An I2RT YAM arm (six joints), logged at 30 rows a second.
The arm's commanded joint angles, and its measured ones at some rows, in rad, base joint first. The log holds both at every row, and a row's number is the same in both.
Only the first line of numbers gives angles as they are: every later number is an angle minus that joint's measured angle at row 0.
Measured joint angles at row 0:
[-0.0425 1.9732 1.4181 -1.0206 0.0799 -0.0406]
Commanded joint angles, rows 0 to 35:
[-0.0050 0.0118 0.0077 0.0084 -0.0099 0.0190]
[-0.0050 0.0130 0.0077 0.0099 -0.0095 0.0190]
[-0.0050 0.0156 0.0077 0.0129 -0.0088 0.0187]
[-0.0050 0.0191 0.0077 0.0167 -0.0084 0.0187]
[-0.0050 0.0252 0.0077 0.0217 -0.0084 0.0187]
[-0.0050 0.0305 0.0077 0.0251 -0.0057 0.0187]
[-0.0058 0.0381 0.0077 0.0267 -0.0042 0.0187]
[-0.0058 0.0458 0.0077 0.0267 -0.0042 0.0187]
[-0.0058 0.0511 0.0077 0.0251 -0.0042 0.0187]
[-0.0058 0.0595 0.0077 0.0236 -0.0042 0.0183]
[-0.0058 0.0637 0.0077 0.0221 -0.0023 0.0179]
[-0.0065 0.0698 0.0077 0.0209 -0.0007 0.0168]
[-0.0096 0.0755 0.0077 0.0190 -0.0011 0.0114]
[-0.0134 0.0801 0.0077 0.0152 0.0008 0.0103]
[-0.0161 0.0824 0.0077 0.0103 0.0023 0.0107]
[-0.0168 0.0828 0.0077 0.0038 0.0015 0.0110]
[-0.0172 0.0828 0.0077 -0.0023 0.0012 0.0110]
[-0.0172 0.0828 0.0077 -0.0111 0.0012 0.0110]
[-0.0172 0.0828 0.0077 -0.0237 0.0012 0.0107]
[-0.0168 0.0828 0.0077 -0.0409 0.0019 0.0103]
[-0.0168 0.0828 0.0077 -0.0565 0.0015 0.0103]
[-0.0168 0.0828 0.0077 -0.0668 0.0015 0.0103]
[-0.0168 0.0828 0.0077 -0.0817 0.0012 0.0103]
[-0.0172 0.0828 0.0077 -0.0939 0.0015 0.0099]
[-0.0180 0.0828 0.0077 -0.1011 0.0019 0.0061]
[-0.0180 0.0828 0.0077 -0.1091 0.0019 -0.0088]
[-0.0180 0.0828 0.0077 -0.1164 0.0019 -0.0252]
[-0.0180 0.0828 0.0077 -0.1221 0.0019 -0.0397]
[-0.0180 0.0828 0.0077 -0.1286 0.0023 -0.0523]
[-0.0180 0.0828 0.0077 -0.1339 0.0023 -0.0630]
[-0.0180 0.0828 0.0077 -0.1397 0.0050 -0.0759]
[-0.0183 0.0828 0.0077 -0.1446 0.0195 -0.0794]
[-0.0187 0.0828 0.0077 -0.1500 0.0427 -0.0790]
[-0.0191 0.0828 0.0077 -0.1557 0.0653 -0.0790]
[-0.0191 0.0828 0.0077 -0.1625 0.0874 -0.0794]
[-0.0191 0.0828 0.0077 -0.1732 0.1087 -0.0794]
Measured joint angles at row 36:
[-0.0103 0.0702 0.0000 -0.1572 0.0332 -0.0557]
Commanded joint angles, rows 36 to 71:
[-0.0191 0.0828 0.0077 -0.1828 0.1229 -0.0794]
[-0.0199 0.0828 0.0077 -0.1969 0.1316 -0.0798]
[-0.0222 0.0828 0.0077 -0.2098 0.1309 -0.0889]
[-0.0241 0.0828 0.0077 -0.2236 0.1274 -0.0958]
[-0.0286 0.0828 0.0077 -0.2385 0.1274 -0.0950]
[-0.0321 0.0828 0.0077 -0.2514 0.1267 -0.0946]
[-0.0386 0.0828 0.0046 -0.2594 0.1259 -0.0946]
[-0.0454 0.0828 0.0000 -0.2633 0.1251 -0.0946]
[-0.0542 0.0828 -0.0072 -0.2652 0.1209 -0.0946]
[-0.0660 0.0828 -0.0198 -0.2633 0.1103 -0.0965]
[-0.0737 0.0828 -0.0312 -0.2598 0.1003 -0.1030]
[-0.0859 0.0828 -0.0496 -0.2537 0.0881 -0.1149]
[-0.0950 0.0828 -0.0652 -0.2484 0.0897 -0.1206]
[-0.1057 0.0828 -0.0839 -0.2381 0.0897 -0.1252]
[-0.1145 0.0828 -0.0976 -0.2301 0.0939 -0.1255]
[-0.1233 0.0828 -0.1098 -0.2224 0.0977 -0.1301]
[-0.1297 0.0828 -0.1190 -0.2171 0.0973 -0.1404]
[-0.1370 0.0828 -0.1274 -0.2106 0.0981 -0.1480]
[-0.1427 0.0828 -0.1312 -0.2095 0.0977 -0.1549]
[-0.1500 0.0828 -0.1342 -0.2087 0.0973 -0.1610]
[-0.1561 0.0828 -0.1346 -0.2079 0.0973 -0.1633]
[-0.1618 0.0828 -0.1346 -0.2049 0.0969 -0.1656]
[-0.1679 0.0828 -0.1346 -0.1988 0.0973 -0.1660]
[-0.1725 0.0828 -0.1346 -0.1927 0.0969 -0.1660]
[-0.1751 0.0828 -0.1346 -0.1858 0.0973 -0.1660]
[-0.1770 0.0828 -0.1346 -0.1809 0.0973 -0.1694]
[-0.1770 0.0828 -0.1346 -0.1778 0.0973 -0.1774]
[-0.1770 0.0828 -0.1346 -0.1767 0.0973 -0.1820]
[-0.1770 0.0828 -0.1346 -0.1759 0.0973 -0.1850]
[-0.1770 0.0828 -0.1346 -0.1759 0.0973 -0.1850]
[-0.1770 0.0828 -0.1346 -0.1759 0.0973 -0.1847]
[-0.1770 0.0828 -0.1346 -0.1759 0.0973 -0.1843]
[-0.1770 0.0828 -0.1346 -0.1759 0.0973 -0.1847]
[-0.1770 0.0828 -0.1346 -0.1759 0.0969 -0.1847]
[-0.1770 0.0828 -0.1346 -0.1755 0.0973 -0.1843]
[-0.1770 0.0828 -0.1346 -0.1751 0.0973 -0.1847]
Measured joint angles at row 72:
[-0.1675 0.0709 -0.1133 -0.2137 0.1160 -0.1522]
